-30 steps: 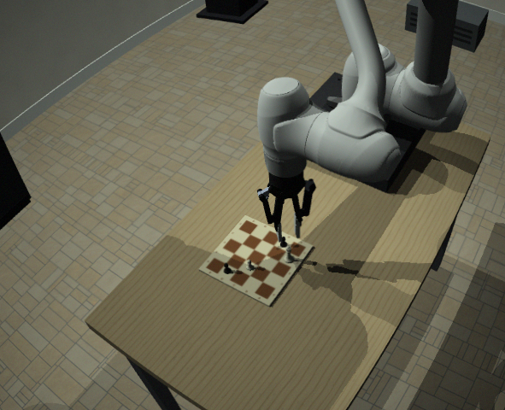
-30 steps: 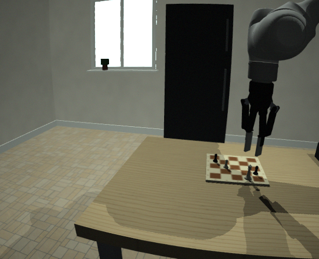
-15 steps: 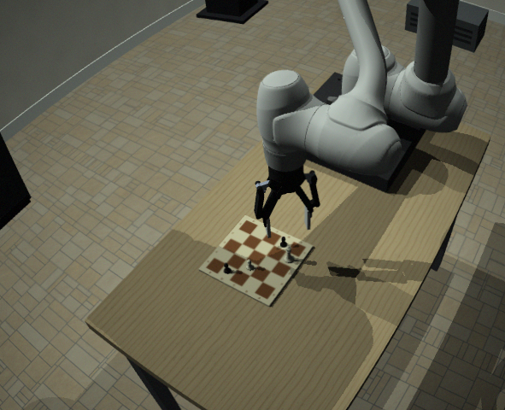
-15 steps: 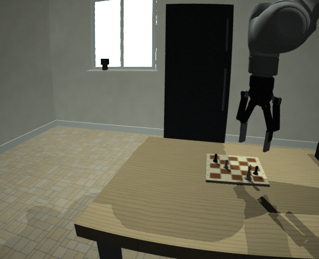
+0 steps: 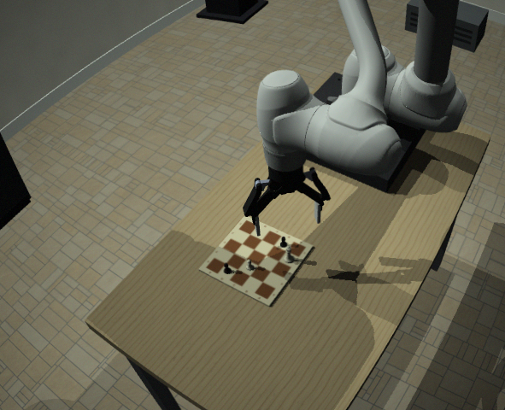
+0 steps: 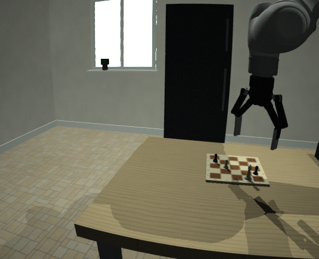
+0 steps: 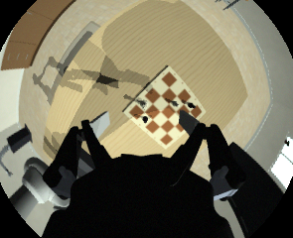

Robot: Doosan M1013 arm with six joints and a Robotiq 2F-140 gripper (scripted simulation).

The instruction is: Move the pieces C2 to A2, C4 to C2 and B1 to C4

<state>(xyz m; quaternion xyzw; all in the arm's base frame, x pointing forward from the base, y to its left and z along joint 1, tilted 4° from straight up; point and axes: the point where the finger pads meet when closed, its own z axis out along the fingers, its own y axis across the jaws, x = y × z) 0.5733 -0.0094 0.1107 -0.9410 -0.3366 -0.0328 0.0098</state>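
Now: hand 13 cm above the small white piece, 8 cm to the left of it and 7 cm short of it. From my hand the other things lie so: tall white piece: 12 cm below; then small chessboard: 15 cm below, 8 cm to the right, 3 cm ahead.
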